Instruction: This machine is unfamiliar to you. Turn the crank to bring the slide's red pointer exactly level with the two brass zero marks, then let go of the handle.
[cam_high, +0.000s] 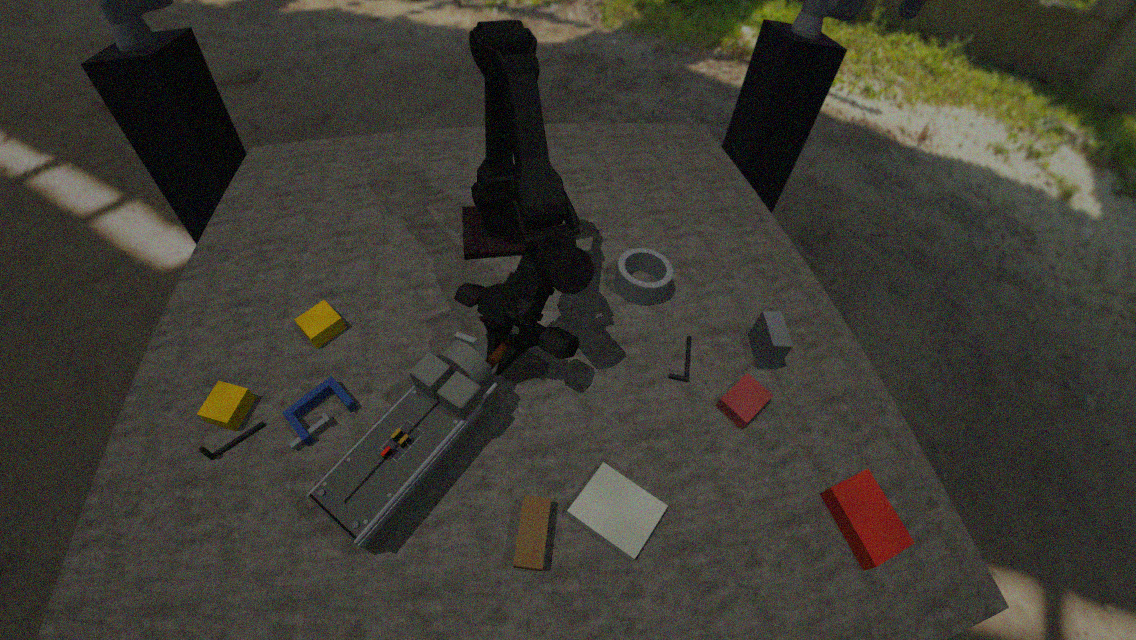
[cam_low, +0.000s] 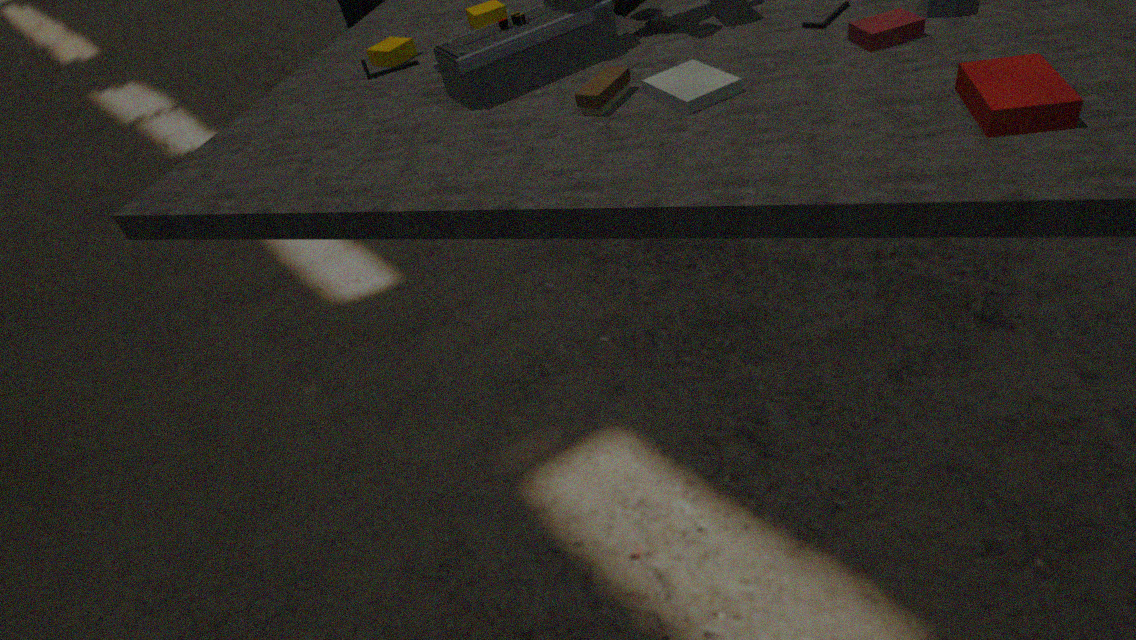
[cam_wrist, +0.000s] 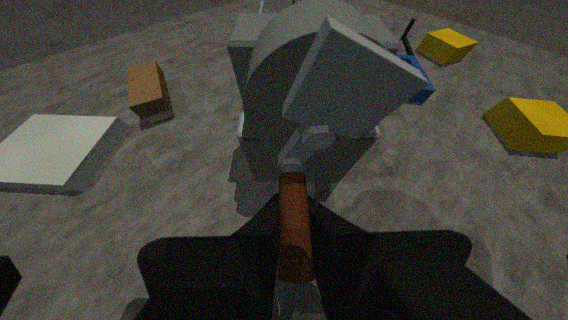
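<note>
The brown crank handle is 10 mm behind my gripper tip, 10 mm to the left of it and 30 mm above it. Round my gripper tip: white plate 210 mm ahead, 150 mm to the left, 20 mm below; then red pointer 140 mm ahead, 130 mm to the right, 50 mm above; then brown block 230 mm ahead, 40 mm to the left, 20 mm below.
</note>
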